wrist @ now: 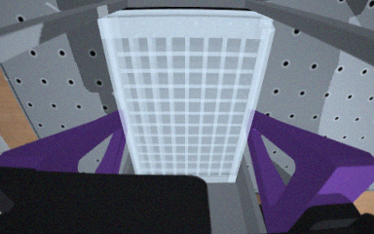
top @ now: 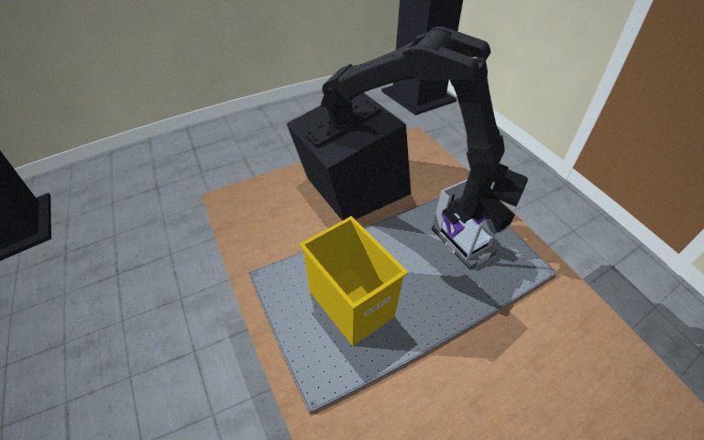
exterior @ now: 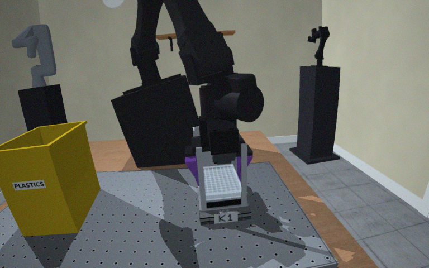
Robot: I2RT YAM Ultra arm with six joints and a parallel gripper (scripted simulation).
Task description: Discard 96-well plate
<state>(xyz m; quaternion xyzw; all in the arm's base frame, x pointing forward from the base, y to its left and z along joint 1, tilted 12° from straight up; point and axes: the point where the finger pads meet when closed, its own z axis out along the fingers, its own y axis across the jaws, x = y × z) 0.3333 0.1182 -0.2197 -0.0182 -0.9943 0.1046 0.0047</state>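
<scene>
My hand is 10 mm above the black plate. Round my hand: yellow plastics bin W1: 10 mm ahead, 350 mm to the right, 50 mm above.
</scene>
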